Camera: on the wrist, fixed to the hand. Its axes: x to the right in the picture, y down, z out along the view.
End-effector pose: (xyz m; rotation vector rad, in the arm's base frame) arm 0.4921 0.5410 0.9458 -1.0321 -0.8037 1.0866
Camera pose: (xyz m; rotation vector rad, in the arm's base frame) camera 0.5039 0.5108 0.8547 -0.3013 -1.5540 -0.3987
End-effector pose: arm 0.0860 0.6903 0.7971 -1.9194 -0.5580 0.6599
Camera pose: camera 0.1045 0.6085 0.7490 -1.1157 -2.0528 -0.3989
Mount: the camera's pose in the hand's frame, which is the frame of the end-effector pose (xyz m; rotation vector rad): -0.0283 0.0785 -0.0488 -0.3882 -0.1544 -1.6086
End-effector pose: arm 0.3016 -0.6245 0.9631 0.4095 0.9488 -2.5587
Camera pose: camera 0.3682 -0.6398 0.8947 0.5829 -1.1635 1.7150
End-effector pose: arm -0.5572 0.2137 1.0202 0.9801 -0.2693 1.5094
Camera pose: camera -0.6515 0.2095 0.9995 0.6295 0.1427 -0.0951
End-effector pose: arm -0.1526 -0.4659 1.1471 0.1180 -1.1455 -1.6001
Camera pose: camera -0.0574 -0.4665 1.1640 -0.6898 0.6140 2.7160
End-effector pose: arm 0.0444 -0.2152 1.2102 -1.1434 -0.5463 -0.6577
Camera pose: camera 0.0843 -0.2347 1.1243 -0.9166 -1.5308 -2.1147
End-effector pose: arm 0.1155 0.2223 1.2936 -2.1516 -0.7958 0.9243
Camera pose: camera 0.1586 0.1387 1.2713 -0.9745 -2.3124 0.0198
